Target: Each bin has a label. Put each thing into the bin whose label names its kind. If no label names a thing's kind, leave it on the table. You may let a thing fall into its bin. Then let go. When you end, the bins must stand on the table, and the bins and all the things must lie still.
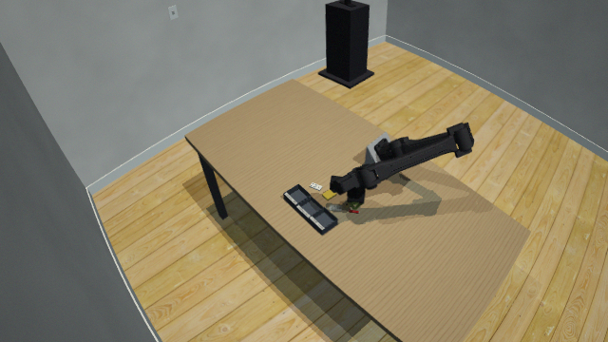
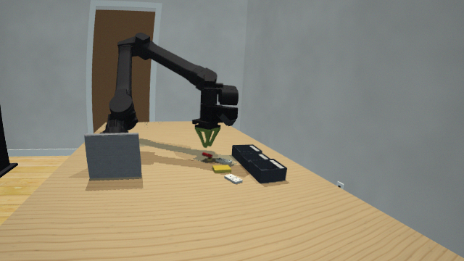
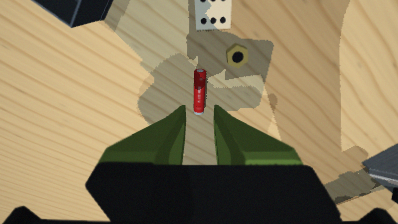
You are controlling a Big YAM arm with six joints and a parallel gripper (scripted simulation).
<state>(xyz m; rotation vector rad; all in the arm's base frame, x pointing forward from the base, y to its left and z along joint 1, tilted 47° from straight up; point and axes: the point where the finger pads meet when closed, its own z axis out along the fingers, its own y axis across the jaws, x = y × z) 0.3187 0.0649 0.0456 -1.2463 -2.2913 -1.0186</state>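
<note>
My hand is 4 cm above the red battery. Also, from my hand: yellow block 14 cm to the right, 4 cm below; long black bin 14 cm to the right, 12 cm ahead, 2 cm below; small nut 5 cm to the right, 4 cm below, 1 cm behind.
</note>
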